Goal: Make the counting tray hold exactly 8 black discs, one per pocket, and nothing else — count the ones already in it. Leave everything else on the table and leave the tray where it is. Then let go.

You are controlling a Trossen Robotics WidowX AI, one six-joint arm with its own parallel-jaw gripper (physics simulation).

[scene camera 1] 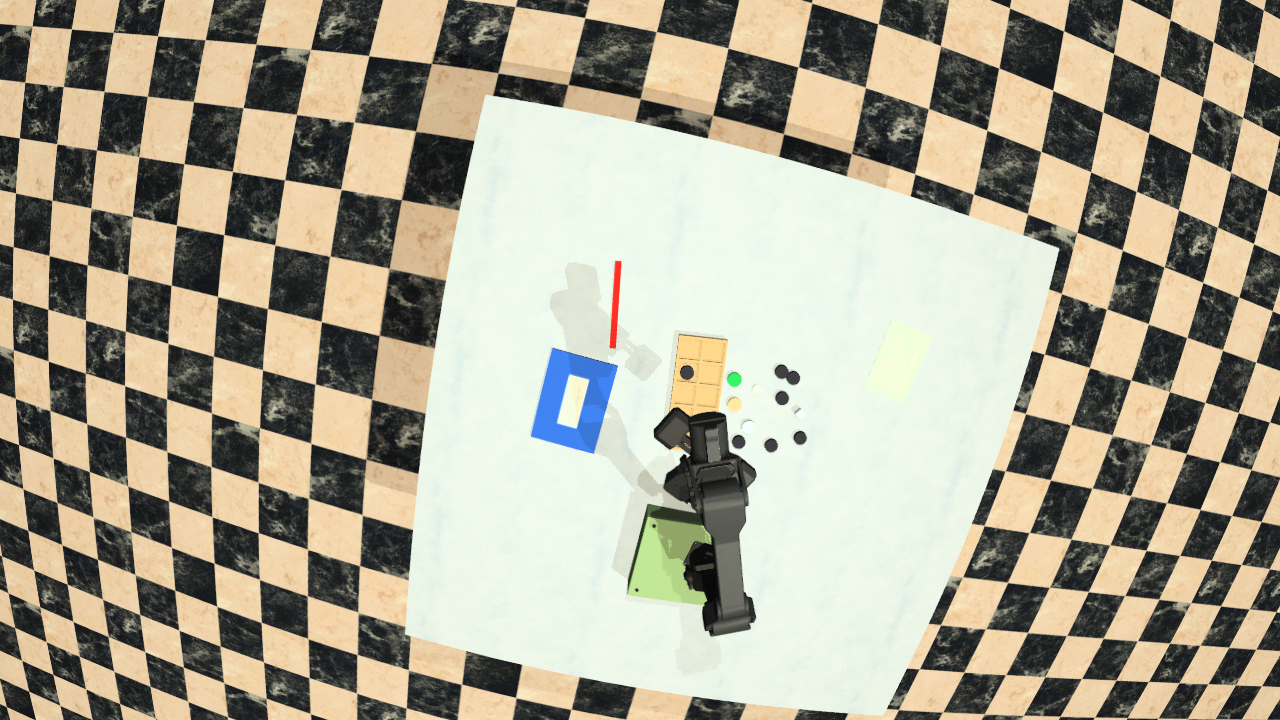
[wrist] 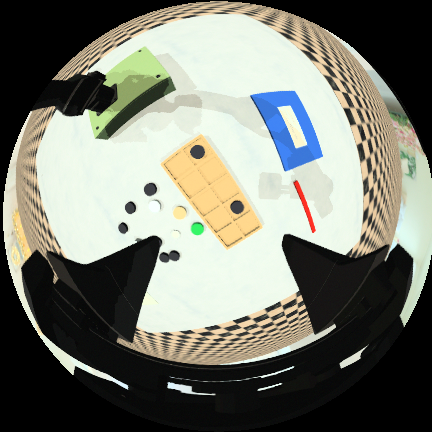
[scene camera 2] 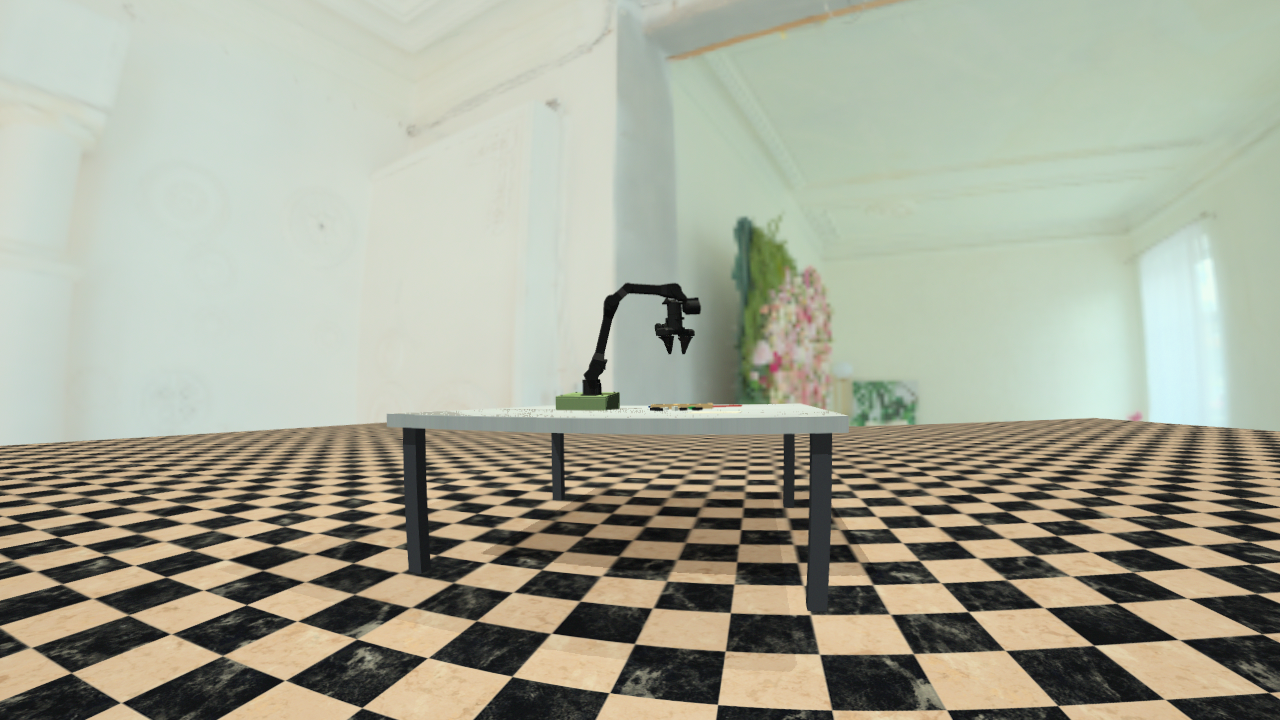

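Note:
The tan counting tray (scene camera 1: 712,351) (wrist: 188,183) has two columns of pockets. Two black discs sit in its column nearer the blue piece: one (wrist: 197,151) in the end pocket nearer the arm's base, the other (scene camera 1: 686,371) (wrist: 237,207) second from the far end. Several loose black discs lie beside the tray, among them one (scene camera 1: 738,441) (wrist: 150,189) near it and two touching or nearly touching, the first (scene camera 1: 781,370) and the second (scene camera 1: 793,377). My gripper (scene camera 2: 676,351) (wrist: 221,241) is open and empty, high above the table. It hides the tray's near end in scene camera 1.
A green disc (scene camera 1: 733,378) (wrist: 197,228), a tan disc (scene camera 1: 733,403) (wrist: 179,212), a white disc (scene camera 1: 748,426) (wrist: 154,205) and a small pale piece (scene camera 1: 757,389) (wrist: 175,234) lie beside the tray. A blue frame-like piece (scene camera 1: 546,385), a red stick (scene camera 1: 615,304) and a pale sheet (scene camera 1: 898,360) also lie there.

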